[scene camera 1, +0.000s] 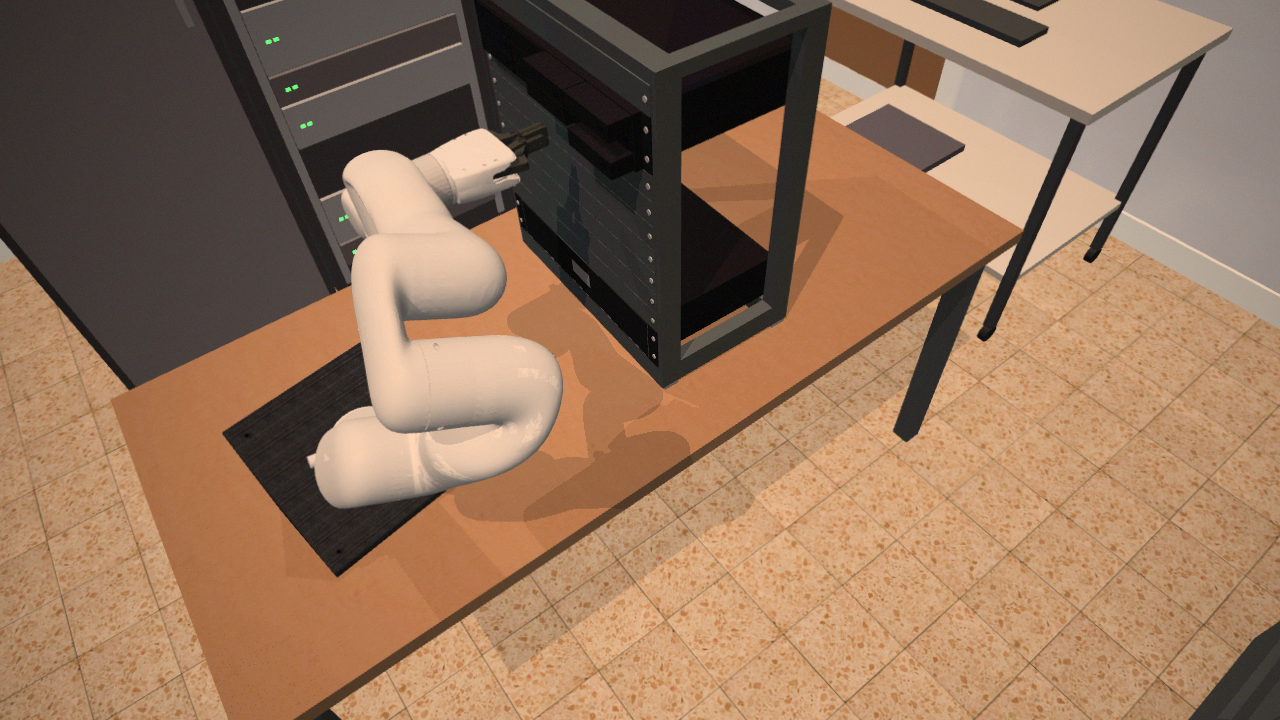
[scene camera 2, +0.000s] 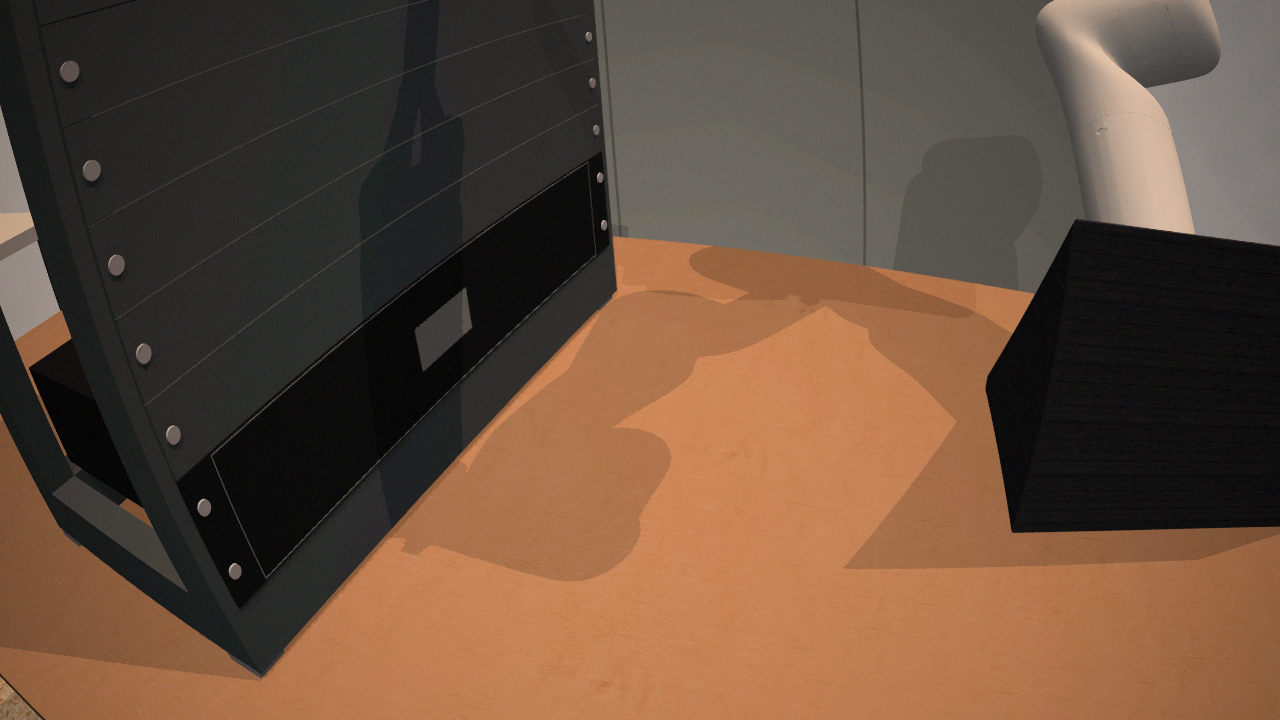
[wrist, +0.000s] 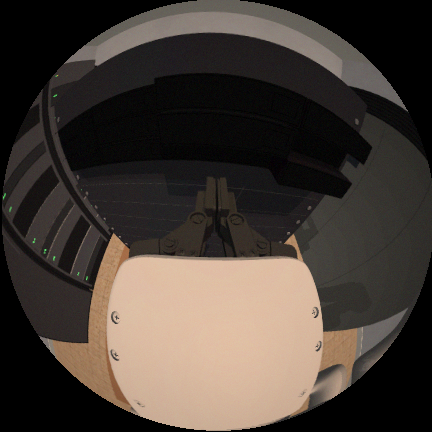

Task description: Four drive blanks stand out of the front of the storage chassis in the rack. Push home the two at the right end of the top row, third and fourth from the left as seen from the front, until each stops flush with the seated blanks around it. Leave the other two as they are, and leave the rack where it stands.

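Note:
The rack stands on the table, its storage chassis near the top. Dark blanks stand out along the top row, reaching its right end; seams between them are hard to make out. A lower blank stands out below them at the right. My gripper is shut and empty. It is below the chassis, in front of the grey panels and left of the lower blank; whether it touches a panel is unclear. Scene camera 2 shows neither blanks nor gripper.
Grey panels fill the rack's middle, above a black unit with a light label. A server cabinet stands behind the table. The arm stands on a black base. A cart stands beyond the table.

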